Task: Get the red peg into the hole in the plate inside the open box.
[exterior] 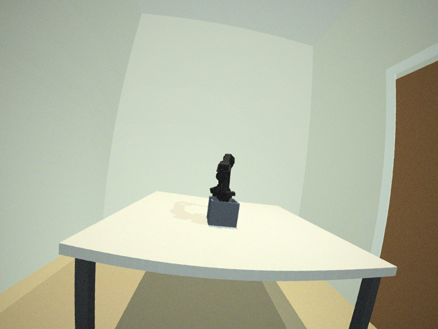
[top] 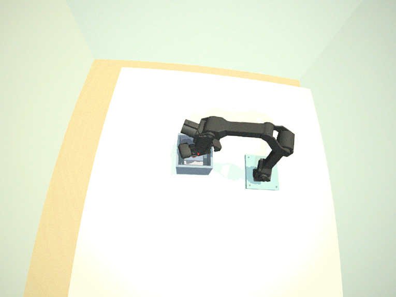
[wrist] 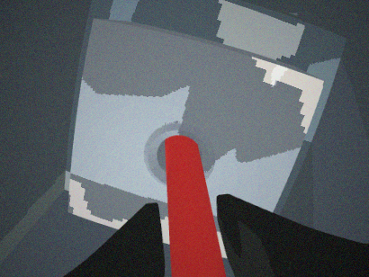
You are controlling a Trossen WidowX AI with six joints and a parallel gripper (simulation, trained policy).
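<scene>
Now: gripper tip right at the red peg. Round my gripper tip: grey plate 40 mm below, 10 mm to the right, 10 mm ahead.
</scene>
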